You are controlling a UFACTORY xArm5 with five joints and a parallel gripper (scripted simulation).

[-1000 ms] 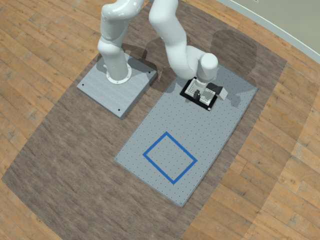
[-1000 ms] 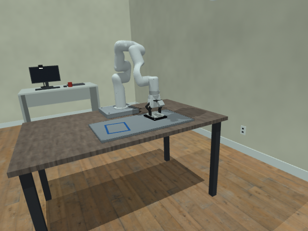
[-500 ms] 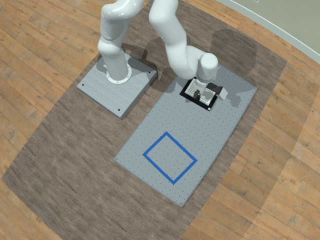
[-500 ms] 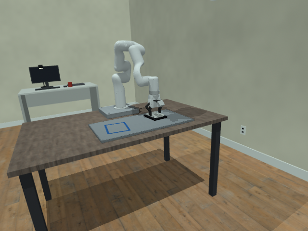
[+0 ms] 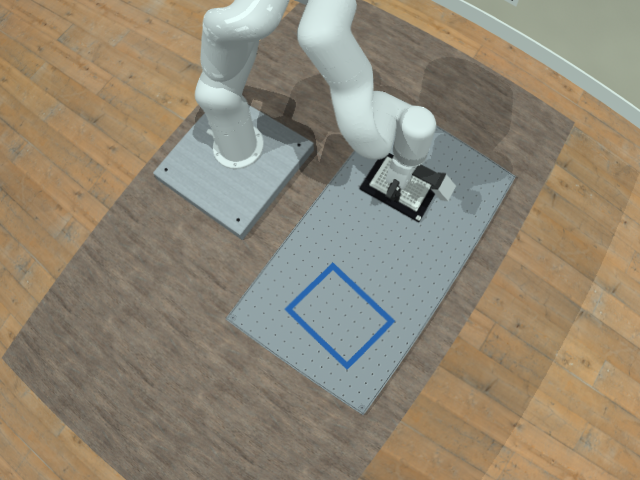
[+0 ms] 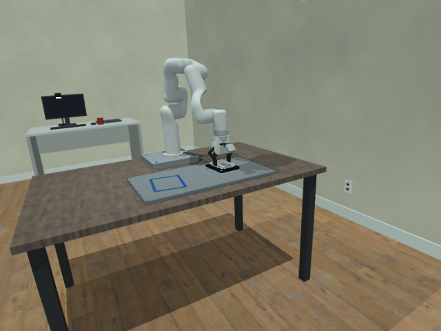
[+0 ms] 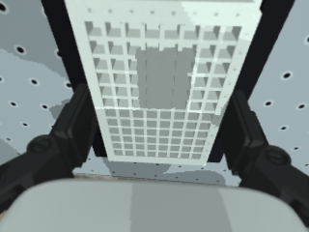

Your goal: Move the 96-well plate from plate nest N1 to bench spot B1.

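Right now the black plate nest N1 is 2 cm below my hand. The rest, counted from my hand: white 96-well plate: 1 cm below.
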